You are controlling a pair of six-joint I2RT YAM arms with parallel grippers.
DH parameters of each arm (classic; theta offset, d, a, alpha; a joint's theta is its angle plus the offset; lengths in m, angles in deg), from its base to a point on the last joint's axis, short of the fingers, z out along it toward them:
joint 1: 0 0.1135 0.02 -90
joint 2: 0 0 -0.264 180
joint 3: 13.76 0 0.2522 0
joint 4: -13.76 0 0.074 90
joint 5: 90 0 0 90
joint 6: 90 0.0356 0 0
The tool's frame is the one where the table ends.
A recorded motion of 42 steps. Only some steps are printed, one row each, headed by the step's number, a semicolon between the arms.
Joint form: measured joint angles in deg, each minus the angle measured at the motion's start. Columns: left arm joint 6, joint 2, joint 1, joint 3, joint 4, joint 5; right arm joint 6, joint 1, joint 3, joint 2, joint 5, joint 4.
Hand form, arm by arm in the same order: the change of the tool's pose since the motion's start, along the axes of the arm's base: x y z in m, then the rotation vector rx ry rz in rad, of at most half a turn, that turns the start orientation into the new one. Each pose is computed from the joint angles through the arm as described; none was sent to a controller.
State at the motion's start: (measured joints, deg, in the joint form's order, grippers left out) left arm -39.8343 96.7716 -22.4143 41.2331 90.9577 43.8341; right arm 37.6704 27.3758 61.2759 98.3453 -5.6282 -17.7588
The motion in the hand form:
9: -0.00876 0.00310 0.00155 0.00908 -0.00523 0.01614; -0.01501 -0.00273 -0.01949 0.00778 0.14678 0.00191
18: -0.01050 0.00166 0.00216 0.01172 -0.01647 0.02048; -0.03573 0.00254 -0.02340 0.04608 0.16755 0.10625
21: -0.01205 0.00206 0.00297 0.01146 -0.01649 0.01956; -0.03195 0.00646 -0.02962 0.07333 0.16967 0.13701
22: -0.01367 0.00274 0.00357 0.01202 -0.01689 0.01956; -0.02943 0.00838 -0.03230 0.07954 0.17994 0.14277
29: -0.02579 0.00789 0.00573 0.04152 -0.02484 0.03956; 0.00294 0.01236 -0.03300 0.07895 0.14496 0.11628
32: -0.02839 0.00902 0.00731 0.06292 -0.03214 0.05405; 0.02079 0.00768 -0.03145 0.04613 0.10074 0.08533
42: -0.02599 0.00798 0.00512 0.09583 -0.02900 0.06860; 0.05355 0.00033 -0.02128 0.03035 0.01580 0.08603
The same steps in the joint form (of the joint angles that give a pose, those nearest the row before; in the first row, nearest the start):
9: 1.51 -2.58 -0.13 -2.08 -1.46 -0.52; 2.51 0.39 -2.54 0.57 -3.50 -3.83
18: 2.45 -2.93 -0.53 -2.25 -1.75 -0.83; 0.55 2.47 -6.62 -2.03 -7.78 -2.49
21: 2.43 -3.39 -0.57 -2.51 -1.92 -0.83; -0.13 2.51 -6.47 -0.33 -9.90 -0.41
22: 2.47 -3.87 -0.57 -2.84 -2.10 -0.81; -0.13 2.51 -5.88 0.72 -10.58 -0.31
29: 5.31 -8.11 -0.57 -5.58 -5.79 -0.83; -0.94 0.57 0.68 6.38 -9.90 0.26
32: 7.41 -9.75 -0.57 -6.01 -8.52 -0.87; -2.36 -1.11 3.76 8.55 -7.43 0.44
42: 9.94 -9.99 -0.57 -5.70 -11.72 -0.83; -6.36 -4.07 10.23 11.98 -6.73 0.68

